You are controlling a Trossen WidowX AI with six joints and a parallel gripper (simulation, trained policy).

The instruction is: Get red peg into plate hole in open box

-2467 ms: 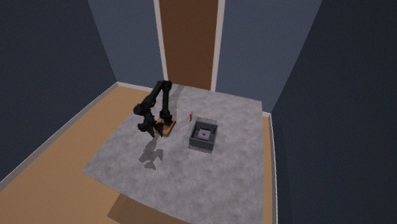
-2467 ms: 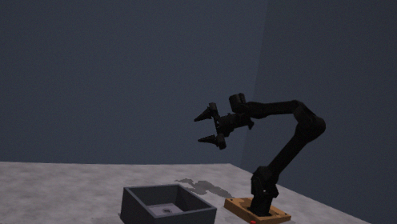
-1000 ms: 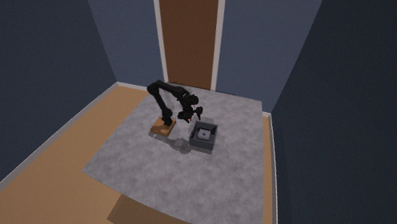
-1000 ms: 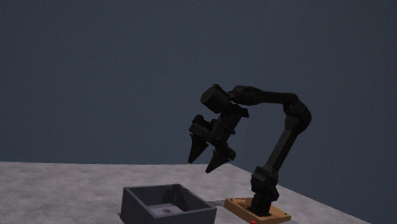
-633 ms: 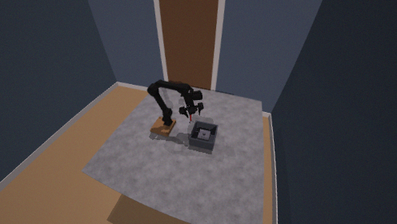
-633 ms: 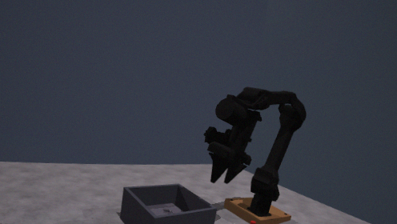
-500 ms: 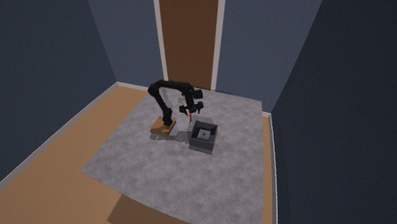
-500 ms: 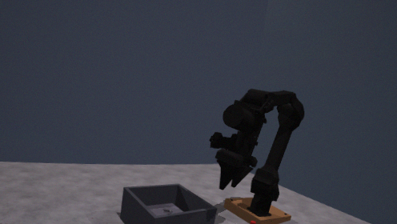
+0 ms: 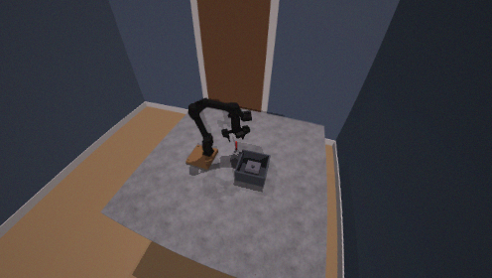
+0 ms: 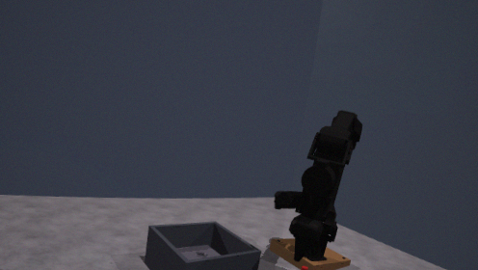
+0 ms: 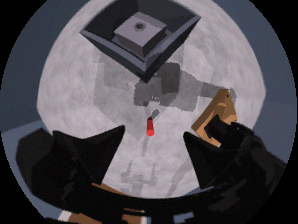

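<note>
Right now the red peg is 10 mm behind my gripper tip, 20 mm to the left of it and 70 mm below it. The rest, counted from my gripper tip: plate: 180 mm ahead, 130 mm to the right, 60 mm below; dark grey box: 180 mm ahead, 130 mm to the right, 80 mm below.
</note>
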